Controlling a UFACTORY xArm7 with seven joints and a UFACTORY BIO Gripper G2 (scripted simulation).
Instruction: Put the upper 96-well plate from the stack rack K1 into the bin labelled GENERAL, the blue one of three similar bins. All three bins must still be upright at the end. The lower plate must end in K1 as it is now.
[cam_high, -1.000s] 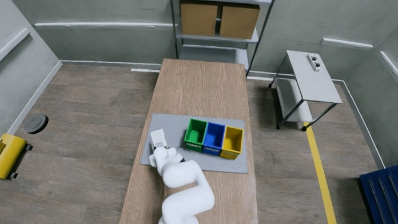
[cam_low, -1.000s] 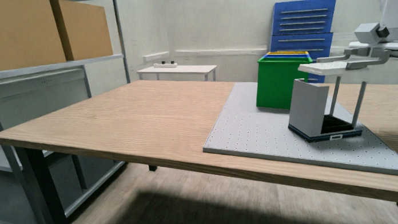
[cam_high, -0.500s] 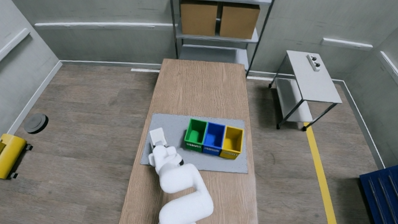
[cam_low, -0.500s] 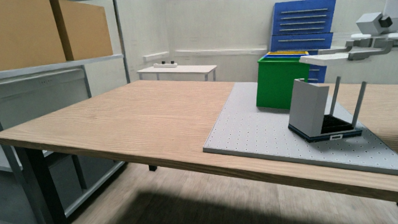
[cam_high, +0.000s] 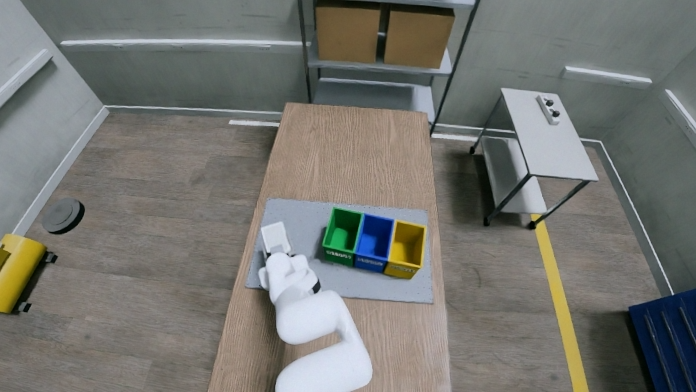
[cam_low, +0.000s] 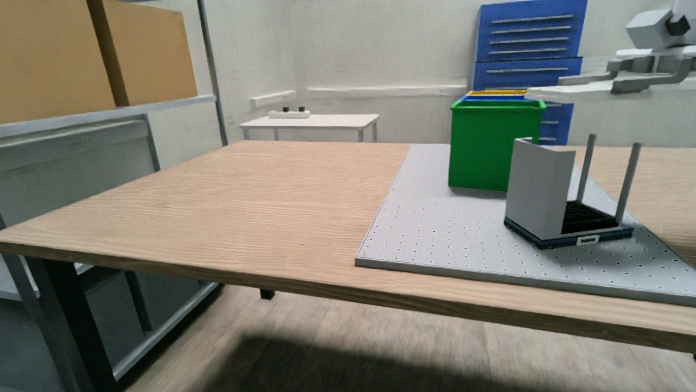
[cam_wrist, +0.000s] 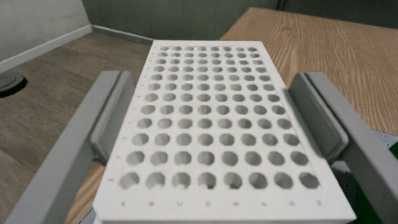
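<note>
Right now my hand is 20 mm short of the white 96-well plate, 10 mm to the right of it and 10 mm above it. Also, from my hand: green bin: 220 mm to the right, 140 mm below, 140 mm ahead; then dark plate: 200 mm below, 20 mm ahead, 10 mm to the left; then blue general bin: 350 mm to the right, 140 mm below, 140 mm ahead.
</note>
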